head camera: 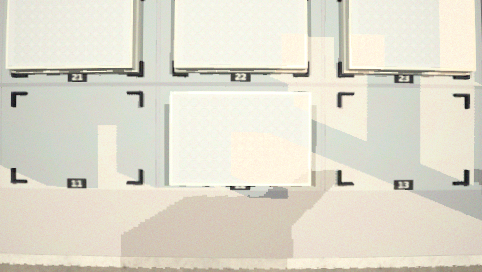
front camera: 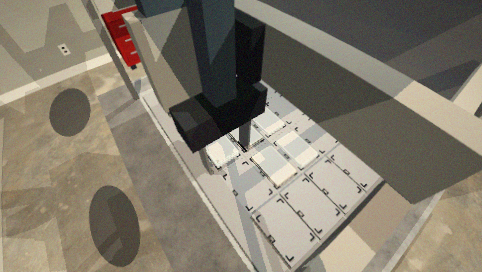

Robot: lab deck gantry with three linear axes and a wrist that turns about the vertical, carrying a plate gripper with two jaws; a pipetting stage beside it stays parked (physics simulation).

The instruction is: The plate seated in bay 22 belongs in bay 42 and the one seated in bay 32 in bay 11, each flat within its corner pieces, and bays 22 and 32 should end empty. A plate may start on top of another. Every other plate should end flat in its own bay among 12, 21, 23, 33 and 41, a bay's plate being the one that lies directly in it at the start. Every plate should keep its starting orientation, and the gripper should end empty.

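Places are measured from the robot's base along level axes (x ahead, y left, z up), in centimetres.
Where they show: gripper, fingertip midpoint: (front camera: 226, 157); robot's base, link origin: (head camera: 16, 179).
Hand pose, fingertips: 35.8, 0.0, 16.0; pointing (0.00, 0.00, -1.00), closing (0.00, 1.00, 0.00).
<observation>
Things, the pixels of their centre, and the offset from my fingertips, as dx, dy, dz. "spot": a spot on its surface instead.
- bay 12 plate, body centre: (head camera: 240, 138) (front camera: 217, 145) -13.0, +4.3, -14.0
- bay 22 plate, body centre: (head camera: 240, 27) (front camera: 243, 132) -13.0, +15.0, -15.3
- bay 32 plate, body centre: (front camera: 265, 119) -13.0, +25.7, -15.3
- Bay 11, surface spot: (head camera: 55, 135) spot: -31.6, +4.5, -16.0
- bay 21, surface spot: (head camera: 70, 35) spot: -29.1, +14.0, -14.5
- bay 23, surface spot: (head camera: 390, 40) (front camera: 265, 161) spot: +1.1, +13.6, -14.5
- bay 33, surface spot: (front camera: 297, 148) spot: +3.9, +25.4, -14.5
- Bay 13, surface spot: (head camera: 390, 115) spot: +2.0, +6.6, -16.0
My gripper (front camera: 227, 160) is open, jaws apart in the front view, near the bay 12 plate; its height is hard to judge. It does not show in the head view. The bay 12 plate (front camera: 223, 151) (head camera: 210, 135) looks larger than its neighbours and covers its bay's corner pieces, as if raised on another plate; what lies under it is hidden. The bay 22 plate (head camera: 225, 35) lies between its corner pieces; in the front view a jaw partly hides it. The bay 32 plate (front camera: 268, 122) is partly behind the gripper. Bay 11 (head camera: 55, 135) holds no plate. Bay 42 is not clearly visible.
Plates lie in bay 21 (head camera: 70, 35), bay 23 (front camera: 272, 166) (head camera: 390, 40) and bay 33 (front camera: 297, 148). Bay 13 (head camera: 390, 115) is bare. The large grey beam (front camera: 350, 105) crosses the right side. A red cabinet (front camera: 120, 37) stands at the back left.
</observation>
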